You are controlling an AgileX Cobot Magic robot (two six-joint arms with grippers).
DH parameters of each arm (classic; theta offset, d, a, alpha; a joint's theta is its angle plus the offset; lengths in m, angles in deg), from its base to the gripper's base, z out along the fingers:
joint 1: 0 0.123 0 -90
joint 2: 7.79 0 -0.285 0
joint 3: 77.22 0 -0.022 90
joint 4: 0 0.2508 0 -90
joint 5: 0 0 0.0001 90
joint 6: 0 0.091 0 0
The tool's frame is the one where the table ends.
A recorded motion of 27 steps. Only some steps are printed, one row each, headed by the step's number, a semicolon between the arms.
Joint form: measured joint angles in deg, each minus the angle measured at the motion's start. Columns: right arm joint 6, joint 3, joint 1, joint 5, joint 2, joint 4; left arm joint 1, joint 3, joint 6, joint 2, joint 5, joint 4.
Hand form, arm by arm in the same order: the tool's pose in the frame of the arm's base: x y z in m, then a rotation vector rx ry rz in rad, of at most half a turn. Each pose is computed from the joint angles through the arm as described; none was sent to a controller.
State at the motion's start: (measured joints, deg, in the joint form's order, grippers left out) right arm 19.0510 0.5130 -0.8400 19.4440 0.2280 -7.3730; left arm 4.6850 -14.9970 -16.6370 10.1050 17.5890 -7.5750
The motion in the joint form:
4: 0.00 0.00 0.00 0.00 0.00 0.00; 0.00 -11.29 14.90 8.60 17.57 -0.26
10: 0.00 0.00 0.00 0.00 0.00 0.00; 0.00 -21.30 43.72 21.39 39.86 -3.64
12: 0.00 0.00 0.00 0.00 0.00 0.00; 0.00 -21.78 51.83 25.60 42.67 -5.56
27: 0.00 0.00 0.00 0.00 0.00 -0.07; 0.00 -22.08 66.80 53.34 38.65 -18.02
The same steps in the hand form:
4: 0.0540 -0.0047 0.1796 0.2364 1.8190 0.0989; 0.0692 -0.0015 0.2916 -0.1679 1.9540 -0.1168
10: 0.0540 -0.0047 0.1796 0.2364 1.8190 0.0989; 0.0847 -0.0080 0.3019 0.4135 2.3432 0.0160
12: 0.0540 -0.0047 0.1796 0.2364 1.8190 0.0989; 0.0944 -0.0103 0.2957 0.5927 2.4072 -0.0029
27: 0.0540 -0.0047 0.1796 0.2357 1.8190 0.0977; 0.1741 -0.0185 0.2399 0.7901 2.6331 -0.3549

